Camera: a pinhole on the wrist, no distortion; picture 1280 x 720 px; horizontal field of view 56.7 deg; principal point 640.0 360.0 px. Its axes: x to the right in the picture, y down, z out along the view. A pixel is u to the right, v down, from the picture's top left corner.
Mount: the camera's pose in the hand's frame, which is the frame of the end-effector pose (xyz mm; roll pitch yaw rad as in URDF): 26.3 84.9 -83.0 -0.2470 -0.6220 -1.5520
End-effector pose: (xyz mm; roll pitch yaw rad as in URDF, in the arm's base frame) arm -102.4 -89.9 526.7 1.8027 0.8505 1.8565
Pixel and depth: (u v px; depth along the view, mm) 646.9 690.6 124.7
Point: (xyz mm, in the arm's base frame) -108.2 83.3 555.2
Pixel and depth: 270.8 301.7 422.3
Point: 58.9 327.8 701.6
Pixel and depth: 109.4 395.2 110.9
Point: -134.6 86.1 610.1
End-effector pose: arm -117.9 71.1 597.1 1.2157 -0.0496 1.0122
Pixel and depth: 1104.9 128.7 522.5
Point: 204.9 -90.8 976.5
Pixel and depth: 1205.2 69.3 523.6
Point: 227.5 -133.0 956.1
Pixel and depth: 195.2 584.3 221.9
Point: -115.5 192.5 871.4
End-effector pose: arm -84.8 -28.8 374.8 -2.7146 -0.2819 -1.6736
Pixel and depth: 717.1 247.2 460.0
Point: -276.7 -213.4 2.7
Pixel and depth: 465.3 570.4 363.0
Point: -340.4 -247.8 153.7
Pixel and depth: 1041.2 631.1 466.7
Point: -163.2 -368.7 47.9
